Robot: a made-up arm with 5 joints. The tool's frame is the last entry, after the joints. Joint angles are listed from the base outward.
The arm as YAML. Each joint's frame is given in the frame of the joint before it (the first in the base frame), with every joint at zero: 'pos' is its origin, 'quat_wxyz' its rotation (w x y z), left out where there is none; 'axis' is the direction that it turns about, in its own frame. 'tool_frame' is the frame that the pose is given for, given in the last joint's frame.
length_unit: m
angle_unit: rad
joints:
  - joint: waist
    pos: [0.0, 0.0, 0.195]
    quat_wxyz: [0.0, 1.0, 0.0, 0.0]
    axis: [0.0, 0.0, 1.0]
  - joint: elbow
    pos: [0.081, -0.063, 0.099]
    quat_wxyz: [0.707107, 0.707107, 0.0, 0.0]
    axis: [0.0, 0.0, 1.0]
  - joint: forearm
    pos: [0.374, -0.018, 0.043]
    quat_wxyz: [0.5, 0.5, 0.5, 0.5]
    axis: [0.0, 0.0, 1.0]
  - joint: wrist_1
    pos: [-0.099, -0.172, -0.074]
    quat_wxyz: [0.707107, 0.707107, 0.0, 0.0]
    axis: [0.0, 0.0, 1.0]
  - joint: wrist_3
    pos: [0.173, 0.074, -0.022]
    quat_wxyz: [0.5, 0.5, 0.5, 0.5]
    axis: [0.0, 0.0, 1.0]
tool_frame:
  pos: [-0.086, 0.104, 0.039]
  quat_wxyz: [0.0, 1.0, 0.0, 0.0]
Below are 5 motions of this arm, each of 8 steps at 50 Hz.
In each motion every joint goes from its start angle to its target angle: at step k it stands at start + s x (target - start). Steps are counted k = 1, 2, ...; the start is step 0. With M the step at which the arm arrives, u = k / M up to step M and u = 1 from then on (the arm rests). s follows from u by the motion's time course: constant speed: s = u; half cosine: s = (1 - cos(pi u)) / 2; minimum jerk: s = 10 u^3 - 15 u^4 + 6 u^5.
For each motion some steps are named. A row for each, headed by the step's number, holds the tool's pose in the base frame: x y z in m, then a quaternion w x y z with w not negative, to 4 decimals.
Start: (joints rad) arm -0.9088 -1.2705 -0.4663 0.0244 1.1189
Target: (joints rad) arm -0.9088 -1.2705 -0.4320 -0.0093 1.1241
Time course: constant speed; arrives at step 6
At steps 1, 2, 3, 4, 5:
1: 0.1530 0.1145 0.3225 0.7598 0.3990 -0.4661 -0.2149
2: 0.1528 0.1150 0.3212 0.7620 0.3991 -0.4628 -0.2144
3: 0.1525 0.1156 0.3198 0.7641 0.3991 -0.4594 -0.2138
4: 0.1523 0.1161 0.3185 0.7663 0.3992 -0.4561 -0.2132
5: 0.1520 0.1167 0.3172 0.7684 0.3992 -0.4527 -0.2126

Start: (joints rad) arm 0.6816 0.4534 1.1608 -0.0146 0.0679
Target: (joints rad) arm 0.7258 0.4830 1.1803 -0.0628 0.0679
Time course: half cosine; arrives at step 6
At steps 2, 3, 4, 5, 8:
2: 0.2365 -0.0512 -0.2542 0.7083 0.5734 0.0266 -0.4108
3: 0.2330 -0.0500 -0.2539 0.7033 0.5780 0.0298 -0.4127
4: 0.2295 -0.0486 -0.2535 0.6982 0.5827 0.0330 -0.4145
5: 0.2269 -0.0476 -0.2532 0.6945 0.5861 0.0353 -0.4158
8: 0.2260 -0.0473 -0.2531 0.6931 0.5874 0.0361 -0.4163

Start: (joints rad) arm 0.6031 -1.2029 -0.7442 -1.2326 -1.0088
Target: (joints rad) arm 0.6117 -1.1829 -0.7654 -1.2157 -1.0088
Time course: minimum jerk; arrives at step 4
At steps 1, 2, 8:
1: -0.0921 -0.1228 0.2787 0.9808 -0.0776 0.1011 -0.1477
2: -0.0918 -0.1225 0.2810 0.9795 -0.0797 0.1045 -0.1524
8: -0.0914 -0.1222 0.2840 0.9779 -0.0824 0.1087 -0.1582

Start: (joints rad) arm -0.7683 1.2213 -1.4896 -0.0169 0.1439
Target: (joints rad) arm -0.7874 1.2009 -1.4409 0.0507 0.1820
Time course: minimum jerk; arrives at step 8
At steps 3, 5, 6, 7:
3: 0.3112 0.2632 -0.0749 0.4615 -0.6825 0.1303 0.5516
5: 0.3120 0.2611 -0.0782 0.4772 -0.6709 0.1193 0.5550
6: 0.3122 0.2603 -0.0795 0.4832 -0.6663 0.1151 0.5562
7: 0.3123 0.2599 -0.0802 0.4862 -0.6640 0.1129 0.5567

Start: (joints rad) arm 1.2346 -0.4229 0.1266 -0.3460 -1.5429
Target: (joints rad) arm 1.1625 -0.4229 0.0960 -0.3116 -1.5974
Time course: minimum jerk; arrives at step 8
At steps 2, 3, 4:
2: 0.0677 -0.5181 0.1030 0.9808 -0.0291 -0.0636 0.1823
3: 0.0746 -0.5186 0.1054 0.9789 -0.0323 -0.0618 0.1918
4: 0.0836 -0.5191 0.1085 0.9764 -0.0366 -0.0595 0.2043

